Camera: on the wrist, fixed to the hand. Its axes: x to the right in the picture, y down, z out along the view.
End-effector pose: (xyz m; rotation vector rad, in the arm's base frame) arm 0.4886 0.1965 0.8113 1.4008 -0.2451 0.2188
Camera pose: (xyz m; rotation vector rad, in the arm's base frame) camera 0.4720 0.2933 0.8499 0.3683 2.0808 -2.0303
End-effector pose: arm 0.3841 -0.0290 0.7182 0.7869 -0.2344 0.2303
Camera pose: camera 0.3750 0.0734 0.6941 0.3663 1.3456 -2.5349
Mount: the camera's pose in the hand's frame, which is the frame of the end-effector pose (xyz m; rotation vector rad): -0.0037 0.0565 -0.0891 0.0618 0.2759 -3.1064
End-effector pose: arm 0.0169 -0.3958 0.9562 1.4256 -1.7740 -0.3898
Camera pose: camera 0.0454 -0.3533 1.0485 -2.1534 -1.7375 1.0077
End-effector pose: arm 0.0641 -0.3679 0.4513 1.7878 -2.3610 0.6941
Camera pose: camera -0.0044 -0.3162 0.5128 2.0315 1.5646 0.0539
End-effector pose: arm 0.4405 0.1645 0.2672 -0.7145 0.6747 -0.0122
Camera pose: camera 0.3744 0.1550 0.1855 0.9581 0.8081 2.8418
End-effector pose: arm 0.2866 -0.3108 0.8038 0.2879 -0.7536 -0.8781
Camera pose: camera 0.3806 -0.2790 0.7679 -1.0446 -0.5020 2.0734
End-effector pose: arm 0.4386 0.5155 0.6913 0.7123 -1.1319 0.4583
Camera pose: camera 0.4581 0.6188 0.6818 1.4046 1.0617 -1.9408
